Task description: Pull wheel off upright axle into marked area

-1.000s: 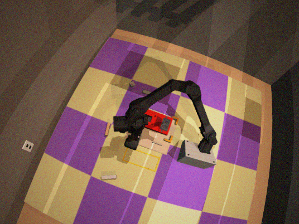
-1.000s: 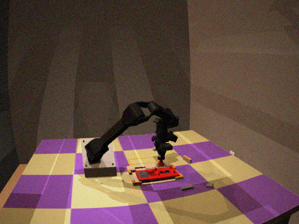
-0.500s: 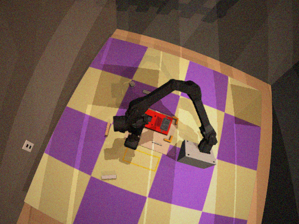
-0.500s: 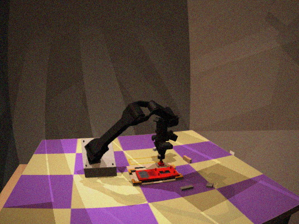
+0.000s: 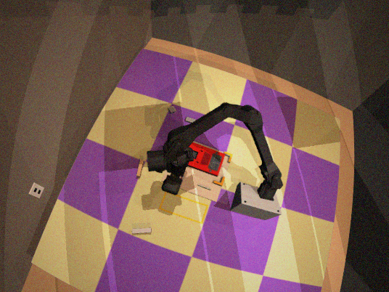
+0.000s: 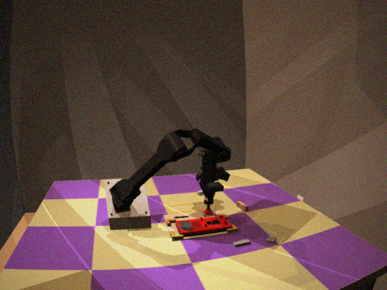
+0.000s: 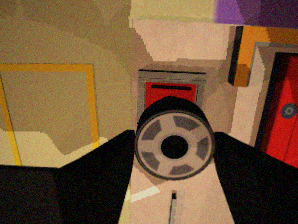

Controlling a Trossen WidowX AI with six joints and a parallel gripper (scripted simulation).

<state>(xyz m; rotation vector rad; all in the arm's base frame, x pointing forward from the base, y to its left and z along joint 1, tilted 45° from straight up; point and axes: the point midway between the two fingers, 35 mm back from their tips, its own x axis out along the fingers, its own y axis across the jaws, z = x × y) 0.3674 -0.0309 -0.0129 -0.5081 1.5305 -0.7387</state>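
Right now the upright axle is 3 cm below my gripper tip. Also, from my gripper tip: wheel right at my gripper tip; then tan block 16 cm ahead, 5 cm below, 1 cm to the right.
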